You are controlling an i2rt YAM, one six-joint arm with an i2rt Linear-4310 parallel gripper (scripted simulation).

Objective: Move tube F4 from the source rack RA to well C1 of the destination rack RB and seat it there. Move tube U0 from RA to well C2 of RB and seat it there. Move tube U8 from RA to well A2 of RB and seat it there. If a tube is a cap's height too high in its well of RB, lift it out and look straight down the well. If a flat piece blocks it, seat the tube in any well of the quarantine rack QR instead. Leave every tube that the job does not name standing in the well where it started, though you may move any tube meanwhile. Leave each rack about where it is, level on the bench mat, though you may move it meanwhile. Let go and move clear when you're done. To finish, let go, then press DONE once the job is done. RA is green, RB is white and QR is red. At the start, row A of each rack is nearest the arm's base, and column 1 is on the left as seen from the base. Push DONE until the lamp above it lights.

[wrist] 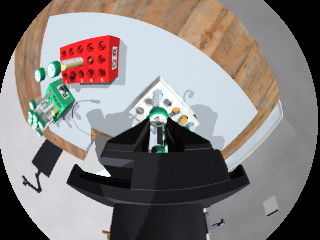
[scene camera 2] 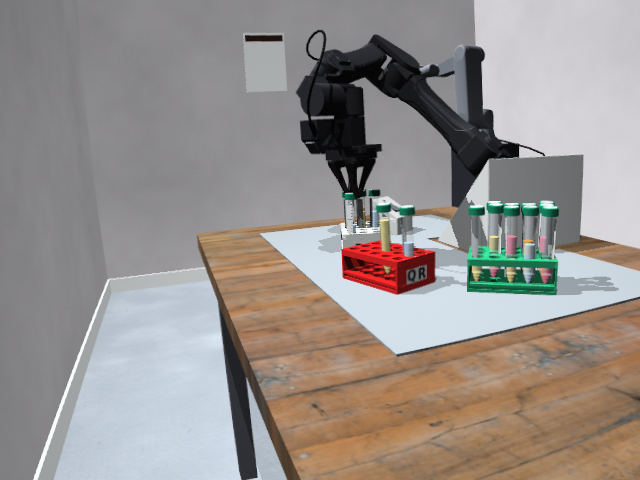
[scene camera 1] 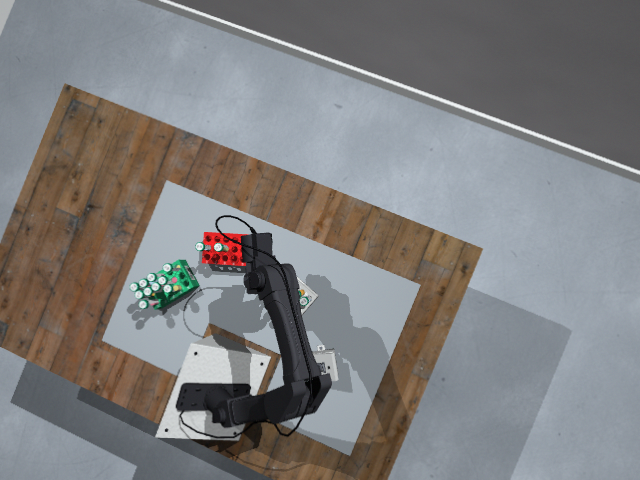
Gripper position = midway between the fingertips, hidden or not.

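Here I can see my gripper (scene camera 2: 353, 197), and the wrist view gives me sight of the gripper (wrist: 158, 120) too.
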